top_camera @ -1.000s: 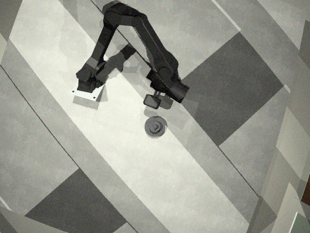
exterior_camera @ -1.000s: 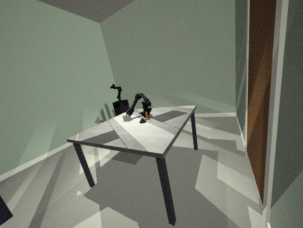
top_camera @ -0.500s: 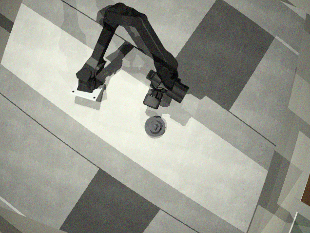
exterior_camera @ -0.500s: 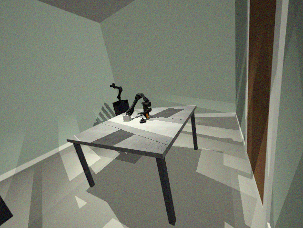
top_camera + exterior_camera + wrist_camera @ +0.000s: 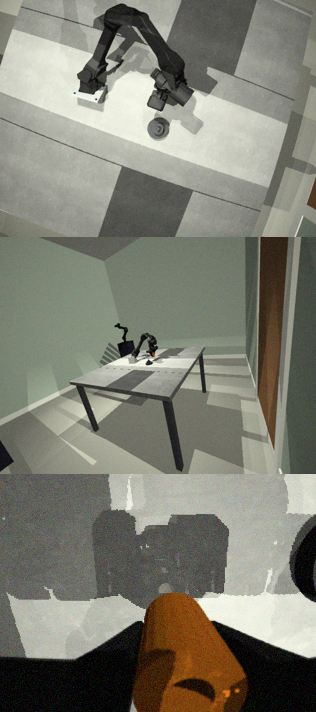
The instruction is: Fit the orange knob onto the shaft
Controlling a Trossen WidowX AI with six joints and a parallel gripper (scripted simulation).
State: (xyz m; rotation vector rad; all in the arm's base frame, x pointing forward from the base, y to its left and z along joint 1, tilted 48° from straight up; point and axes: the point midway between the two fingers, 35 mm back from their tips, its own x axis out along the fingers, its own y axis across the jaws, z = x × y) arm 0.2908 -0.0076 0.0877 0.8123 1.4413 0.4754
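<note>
Now: gripper tip 16 cm to the left of the dark pedestal, 2 cm above it and 1 cm short of it. Round my gripper tip: orange knob: 2 cm above.
</note>
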